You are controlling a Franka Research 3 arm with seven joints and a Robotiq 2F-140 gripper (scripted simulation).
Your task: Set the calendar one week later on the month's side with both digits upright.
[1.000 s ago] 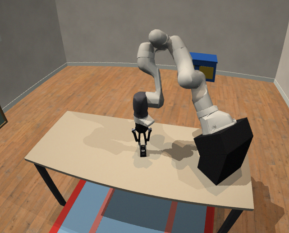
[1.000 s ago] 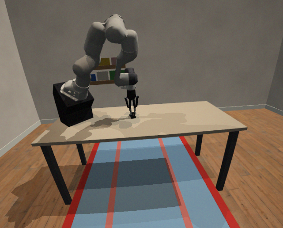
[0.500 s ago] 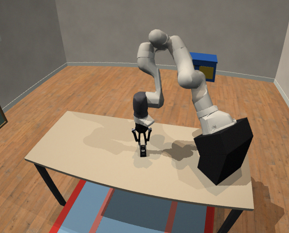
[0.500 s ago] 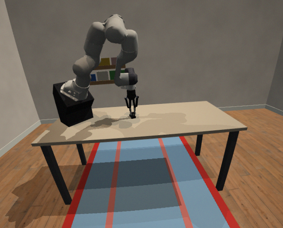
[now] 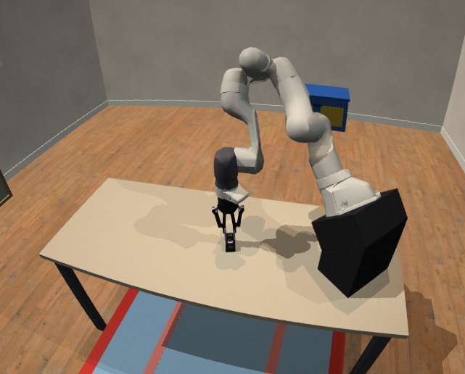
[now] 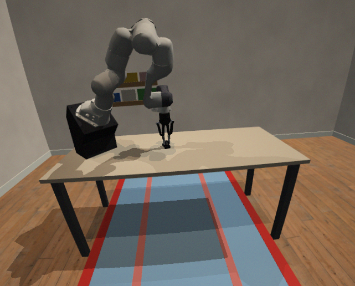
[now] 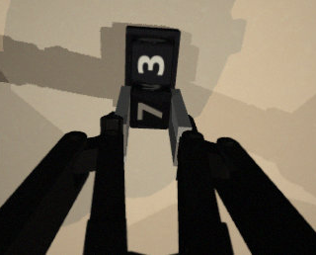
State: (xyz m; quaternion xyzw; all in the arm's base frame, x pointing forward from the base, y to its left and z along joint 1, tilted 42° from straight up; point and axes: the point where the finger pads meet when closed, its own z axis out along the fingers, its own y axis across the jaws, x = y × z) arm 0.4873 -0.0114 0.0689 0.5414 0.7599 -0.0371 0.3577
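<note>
The black tray lies 2 cm to the left of my hand and 5 cm below it.
</note>
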